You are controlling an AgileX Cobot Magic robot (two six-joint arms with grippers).
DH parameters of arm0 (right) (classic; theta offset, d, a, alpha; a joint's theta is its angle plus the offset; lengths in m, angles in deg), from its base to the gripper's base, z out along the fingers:
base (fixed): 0 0 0 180
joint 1: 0 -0.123 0 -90
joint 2: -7.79 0 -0.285 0
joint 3: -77.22 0 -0.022 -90
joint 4: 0 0.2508 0 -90
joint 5: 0 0 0.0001 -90
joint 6: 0 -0.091 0 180
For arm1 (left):
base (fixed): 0 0 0 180
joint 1: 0 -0.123 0 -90
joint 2: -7.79 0 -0.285 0
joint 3: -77.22 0 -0.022 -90
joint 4: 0 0.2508 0 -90
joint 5: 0 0 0.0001 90
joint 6: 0 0.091 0 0
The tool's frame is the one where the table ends.
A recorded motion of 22 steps. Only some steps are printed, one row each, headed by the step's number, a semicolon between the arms.
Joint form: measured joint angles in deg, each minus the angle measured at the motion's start. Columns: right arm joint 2, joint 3, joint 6, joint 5, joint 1, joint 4; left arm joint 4, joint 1, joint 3, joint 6, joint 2, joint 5.
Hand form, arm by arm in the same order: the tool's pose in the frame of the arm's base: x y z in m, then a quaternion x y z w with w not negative. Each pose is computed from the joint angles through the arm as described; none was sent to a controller.
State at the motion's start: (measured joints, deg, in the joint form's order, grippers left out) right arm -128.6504 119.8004 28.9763 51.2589 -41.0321 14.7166; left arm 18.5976 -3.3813 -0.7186 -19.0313 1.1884 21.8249
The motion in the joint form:
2: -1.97 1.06 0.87 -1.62 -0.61 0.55; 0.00 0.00 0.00 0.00 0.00 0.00
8: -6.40 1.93 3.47 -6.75 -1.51 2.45; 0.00 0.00 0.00 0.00 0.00 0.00
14: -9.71 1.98 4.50 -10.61 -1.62 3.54; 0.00 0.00 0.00 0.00 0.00 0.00
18: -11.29 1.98 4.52 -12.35 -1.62 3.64; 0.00 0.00 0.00 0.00 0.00 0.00
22: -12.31 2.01 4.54 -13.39 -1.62 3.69; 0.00 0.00 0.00 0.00 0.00 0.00
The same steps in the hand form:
2: 0.3750 0.3579 0.2416 -0.50992 0.79573 0.15314 0.28871; 0.0508 0.0138 0.1776 -0.07105 0.79131 0.05618 0.60467
8: 0.3805 0.3748 0.2108 -0.51690 0.78475 0.16029 0.30214; 0.0508 0.0138 0.1776 -0.07105 0.79131 0.05618 0.60467
14: 0.3868 0.3816 0.1838 -0.51264 0.78512 0.16185 0.30754; 0.0508 0.0138 0.1776 -0.07105 0.79131 0.05618 0.60467
18: 0.3899 0.3837 0.1704 -0.50897 0.78728 0.16025 0.30895; 0.0508 0.0138 0.1776 -0.07105 0.79131 0.05618 0.60467
22: 0.3917 0.3848 0.1618 -0.50692 0.78865 0.15906 0.30946; 0.0508 0.0138 0.1776 -0.07105 0.79131 0.05618 0.60467

